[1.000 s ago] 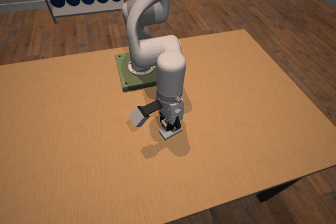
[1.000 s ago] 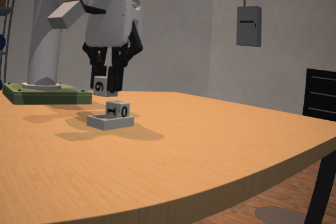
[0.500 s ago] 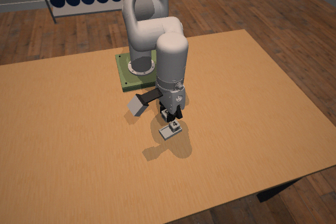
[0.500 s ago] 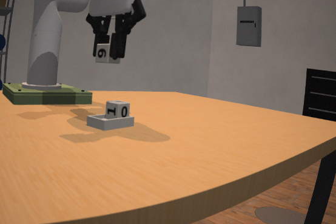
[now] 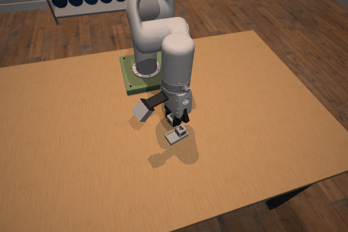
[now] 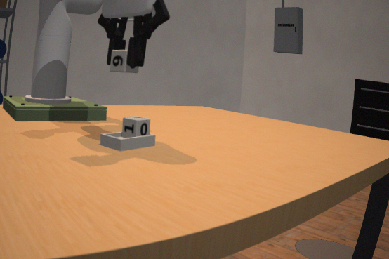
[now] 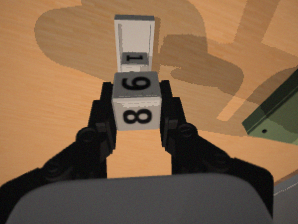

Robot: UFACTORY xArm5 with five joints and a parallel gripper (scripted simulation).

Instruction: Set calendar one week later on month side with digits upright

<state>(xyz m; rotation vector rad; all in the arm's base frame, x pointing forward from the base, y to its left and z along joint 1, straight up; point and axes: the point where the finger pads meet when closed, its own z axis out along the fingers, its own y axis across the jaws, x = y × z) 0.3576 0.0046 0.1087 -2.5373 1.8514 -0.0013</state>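
Now: hand 130 mm above the tray, 20 mm to the right of it and 10 mm past it. From my hand the other things lie so: digit cube: 10 mm below.
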